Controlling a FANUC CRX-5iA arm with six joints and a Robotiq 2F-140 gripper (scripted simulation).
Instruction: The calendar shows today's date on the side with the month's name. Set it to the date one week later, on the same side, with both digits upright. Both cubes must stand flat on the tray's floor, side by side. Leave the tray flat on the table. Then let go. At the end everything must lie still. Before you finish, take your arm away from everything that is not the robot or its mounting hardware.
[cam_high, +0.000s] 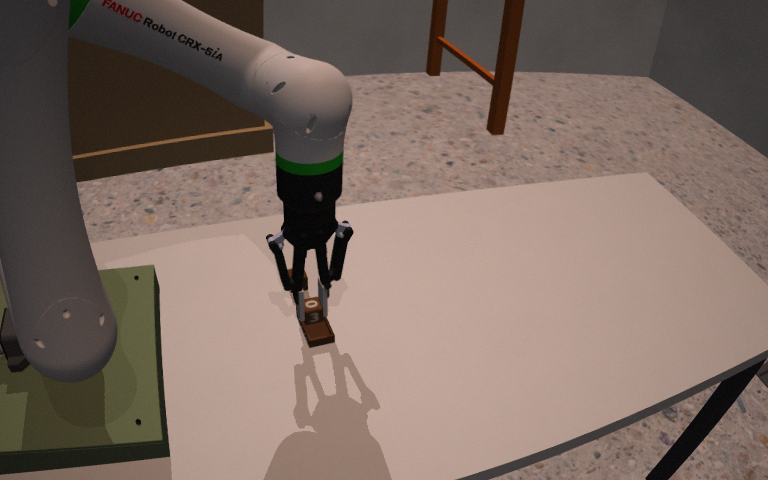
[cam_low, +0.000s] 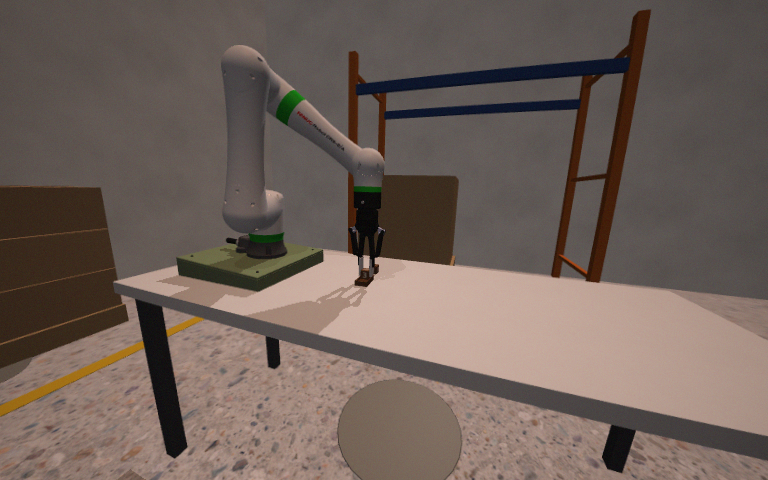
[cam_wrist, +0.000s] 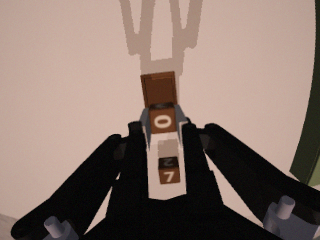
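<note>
Right now the brown tray is 2 cm to the right of my hand and 4 cm below it.
</note>
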